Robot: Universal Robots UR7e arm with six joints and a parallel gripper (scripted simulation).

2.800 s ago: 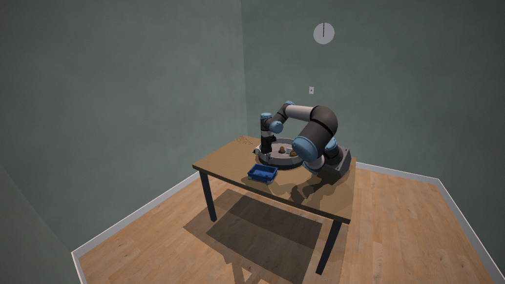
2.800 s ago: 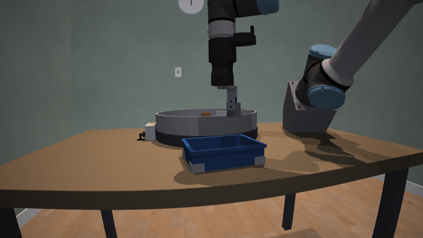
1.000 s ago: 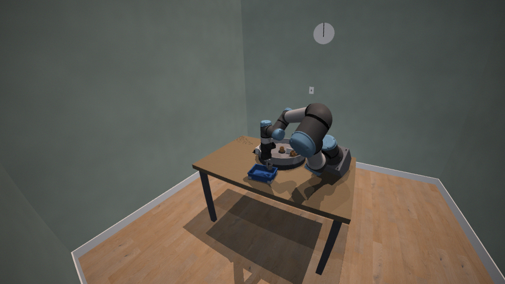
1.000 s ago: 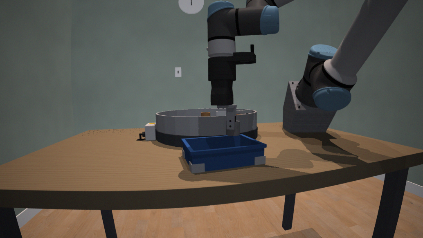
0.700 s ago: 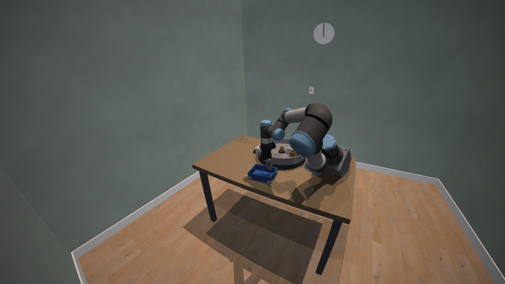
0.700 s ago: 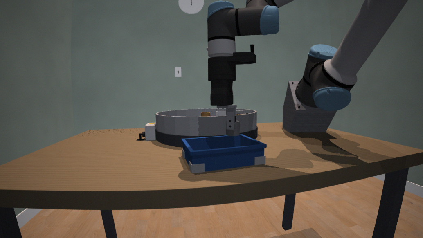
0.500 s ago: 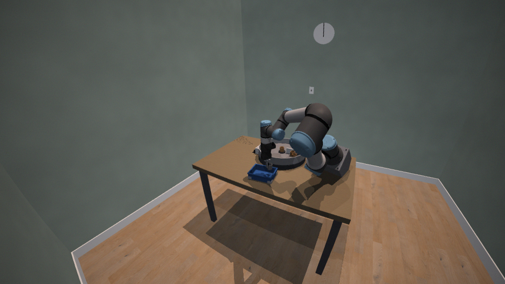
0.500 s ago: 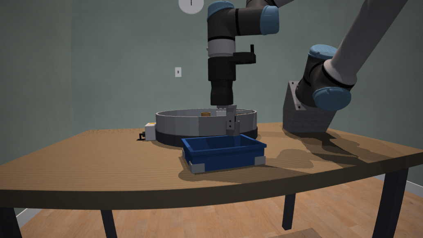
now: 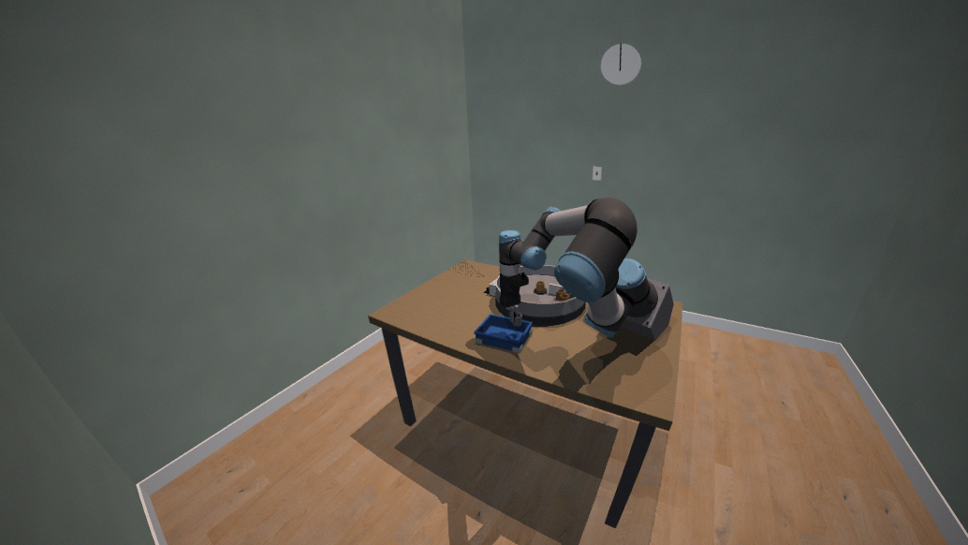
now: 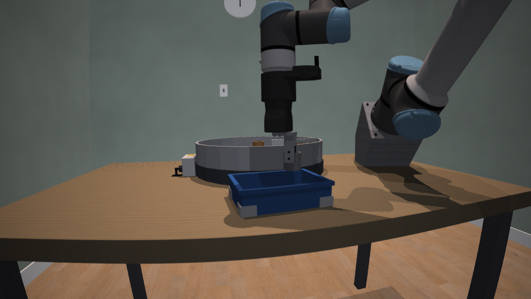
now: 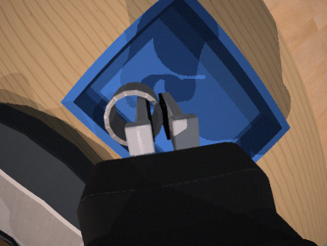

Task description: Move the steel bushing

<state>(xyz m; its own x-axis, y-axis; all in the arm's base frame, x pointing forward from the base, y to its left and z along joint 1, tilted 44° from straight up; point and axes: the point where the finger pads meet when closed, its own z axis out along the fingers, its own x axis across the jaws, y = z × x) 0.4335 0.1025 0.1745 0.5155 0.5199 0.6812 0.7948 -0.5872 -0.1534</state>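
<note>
The blue crate is 3 cm ahead of my hand, 2 cm to the left of it and 7 cm below it. The rest, counted from my hand: grey round turntable (1 cm ahead, 33 cm to the right, 4 cm below).
</note>
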